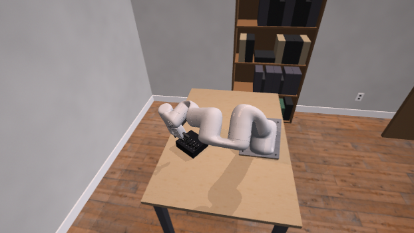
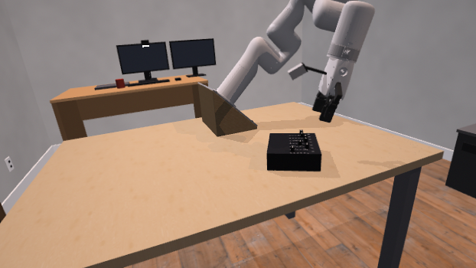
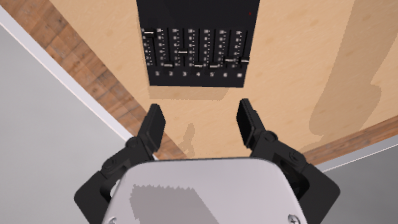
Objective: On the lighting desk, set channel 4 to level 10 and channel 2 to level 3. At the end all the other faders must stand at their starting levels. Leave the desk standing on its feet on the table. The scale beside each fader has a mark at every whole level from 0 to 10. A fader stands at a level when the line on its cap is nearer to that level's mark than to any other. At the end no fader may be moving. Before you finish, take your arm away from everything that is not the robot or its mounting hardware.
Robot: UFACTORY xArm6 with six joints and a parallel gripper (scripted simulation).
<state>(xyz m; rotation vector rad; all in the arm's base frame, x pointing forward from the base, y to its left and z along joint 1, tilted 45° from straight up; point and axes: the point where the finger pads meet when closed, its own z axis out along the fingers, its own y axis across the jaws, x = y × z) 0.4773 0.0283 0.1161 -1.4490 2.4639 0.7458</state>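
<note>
Right now the channel 2 cap is 10 mm ahead of my hand, 60 mm to the right of it and 80 mm below it. Round my hand: channel 3 cap (20 mm behind, 60 mm to the right, 80 mm below); then channel 4 cap (20 mm behind, 40 mm to the right, 80 mm below); then channel 1 cap (10 mm ahead, 110 mm to the right, 80 mm below).
</note>
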